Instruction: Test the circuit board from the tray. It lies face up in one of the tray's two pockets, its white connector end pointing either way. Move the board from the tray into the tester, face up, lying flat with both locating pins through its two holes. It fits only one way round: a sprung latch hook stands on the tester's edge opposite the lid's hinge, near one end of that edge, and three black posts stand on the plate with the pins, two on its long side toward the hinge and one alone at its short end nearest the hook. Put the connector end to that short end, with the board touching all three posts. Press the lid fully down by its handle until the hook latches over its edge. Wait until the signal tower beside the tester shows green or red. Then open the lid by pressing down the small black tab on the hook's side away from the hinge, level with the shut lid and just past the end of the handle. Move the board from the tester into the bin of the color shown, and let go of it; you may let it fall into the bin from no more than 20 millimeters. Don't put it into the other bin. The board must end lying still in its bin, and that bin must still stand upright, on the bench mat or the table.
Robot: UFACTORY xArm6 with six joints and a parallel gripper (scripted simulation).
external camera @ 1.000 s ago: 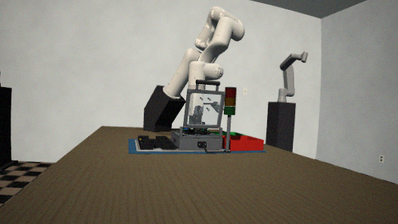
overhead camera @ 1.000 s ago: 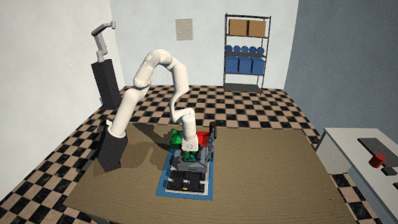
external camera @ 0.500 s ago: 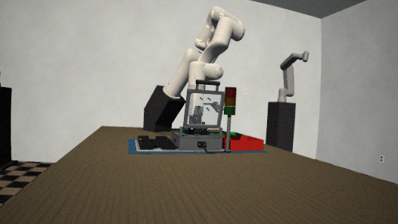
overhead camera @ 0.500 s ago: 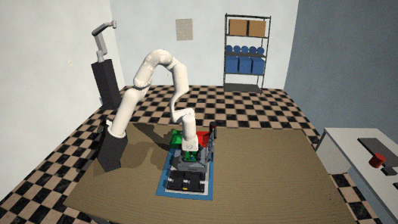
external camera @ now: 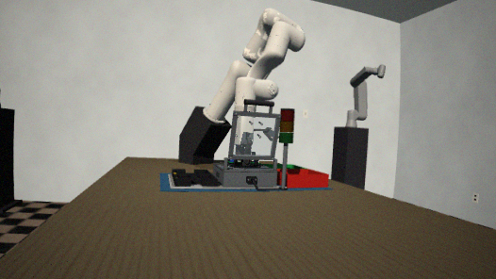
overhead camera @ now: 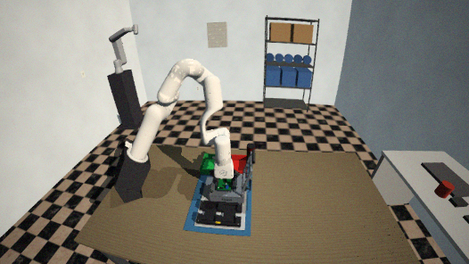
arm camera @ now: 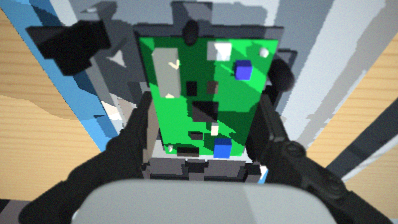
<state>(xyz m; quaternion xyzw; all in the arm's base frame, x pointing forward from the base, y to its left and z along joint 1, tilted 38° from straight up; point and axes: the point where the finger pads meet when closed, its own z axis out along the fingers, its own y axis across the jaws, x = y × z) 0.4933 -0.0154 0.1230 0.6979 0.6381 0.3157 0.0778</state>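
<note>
My hand is right at the green circuit board. From my hand the other things lie so: tester plate 10 mm to the left, 10 mm below, 10 mm ahead; black latch hook 60 mm to the left, 60 mm behind, 10 mm above; tester lid 120 mm ahead, 100 mm above.
</note>
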